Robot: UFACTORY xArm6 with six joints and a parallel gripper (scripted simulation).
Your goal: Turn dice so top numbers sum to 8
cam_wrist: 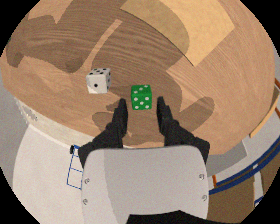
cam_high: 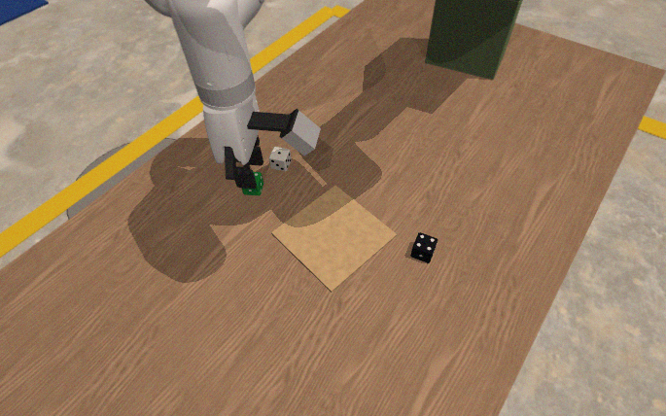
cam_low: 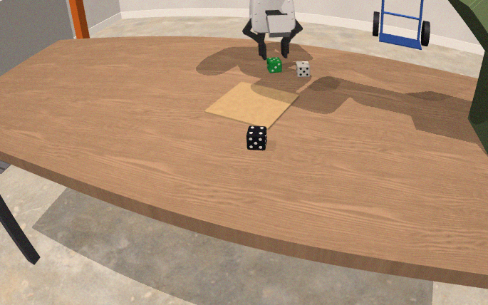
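My hand is 4 cm above the green die. Also, from my hand: tan mat (3 cm behind, 16 cm to the left, 5 cm below); then white die (7 cm behind, 1 cm to the right, 4 cm below); then black die (10 cm behind, 29 cm to the left, 4 cm below).
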